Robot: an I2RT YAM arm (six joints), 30 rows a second.
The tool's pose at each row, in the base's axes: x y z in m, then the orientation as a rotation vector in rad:
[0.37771 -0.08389 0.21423 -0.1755 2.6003 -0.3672]
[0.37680 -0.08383 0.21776 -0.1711 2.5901 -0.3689]
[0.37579 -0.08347 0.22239 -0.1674 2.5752 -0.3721]
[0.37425 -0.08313 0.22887 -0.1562 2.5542 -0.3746]
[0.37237 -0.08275 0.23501 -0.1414 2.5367 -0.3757]
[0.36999 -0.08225 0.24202 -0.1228 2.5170 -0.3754]
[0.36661 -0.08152 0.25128 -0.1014 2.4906 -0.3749]
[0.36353 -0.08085 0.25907 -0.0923 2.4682 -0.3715]
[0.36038 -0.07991 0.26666 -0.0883 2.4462 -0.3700]
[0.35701 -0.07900 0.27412 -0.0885 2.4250 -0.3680]
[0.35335 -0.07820 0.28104 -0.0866 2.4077 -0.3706]
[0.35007 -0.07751 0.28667 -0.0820 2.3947 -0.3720]
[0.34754 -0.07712 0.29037 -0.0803 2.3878 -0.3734]
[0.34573 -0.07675 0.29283 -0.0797 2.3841 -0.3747]
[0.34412 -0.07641 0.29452 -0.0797 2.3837 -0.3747]
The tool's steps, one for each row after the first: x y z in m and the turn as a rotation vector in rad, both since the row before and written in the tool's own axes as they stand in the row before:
[-0.00086 -0.00092 -0.00342 0.0036 -0.0095 0.0035]
[-0.00139 -0.00096 -0.00444 0.0052 -0.0139 0.0030]
[-0.00190 -0.00152 -0.00621 0.0072 -0.0196 0.0089]
[-0.00158 -0.00139 -0.00608 0.0065 -0.0161 0.0116]
[-0.00176 -0.00155 -0.00704 0.0067 -0.0182 0.0149]
[-0.00233 -0.00200 -0.00939 0.0082 -0.0244 0.0176]
[-0.00200 -0.00166 -0.00799 0.0028 -0.0218 0.0093]
[-0.00206 -0.00135 -0.00790 0.0029 -0.0215 0.0051]
[-0.00198 -0.00136 -0.00788 0.0014 -0.0211 0.0022]
[-0.00158 -0.00133 -0.00759 0.0047 -0.0165 0.0021]
[-0.00116 -0.00108 -0.00636 0.0040 -0.0122 0.0040]
[-0.00053 -0.00080 -0.00440 0.0024 -0.0064 0.0014]
[-0.00029 -0.00044 -0.00303 0.0016 -0.0034 0.0004]
[0.00005 -0.00024 -0.00235 0.0001 -0.0004 0.0000]

